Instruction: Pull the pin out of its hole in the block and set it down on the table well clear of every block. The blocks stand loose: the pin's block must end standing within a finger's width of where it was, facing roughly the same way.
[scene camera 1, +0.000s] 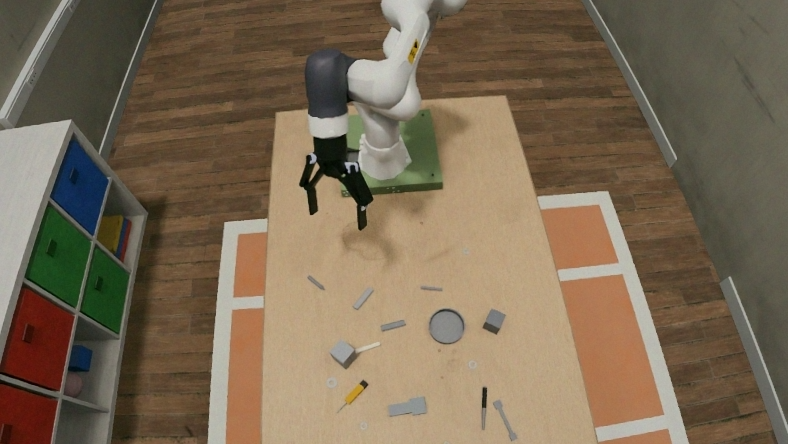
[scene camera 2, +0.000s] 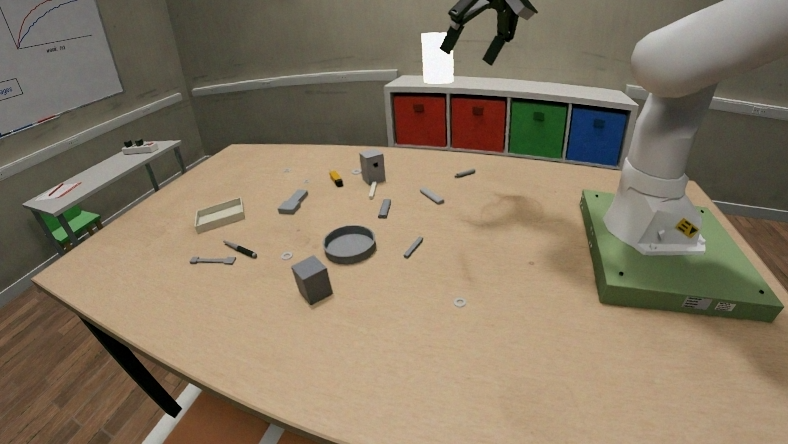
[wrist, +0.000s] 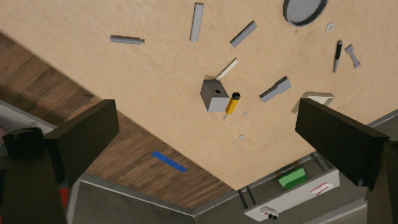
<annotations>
my gripper: scene camera 1; scene camera 2 467, 57; wrist
same spot on my gripper: (wrist: 72, 147) = (scene camera 1: 313, 192)
</annotations>
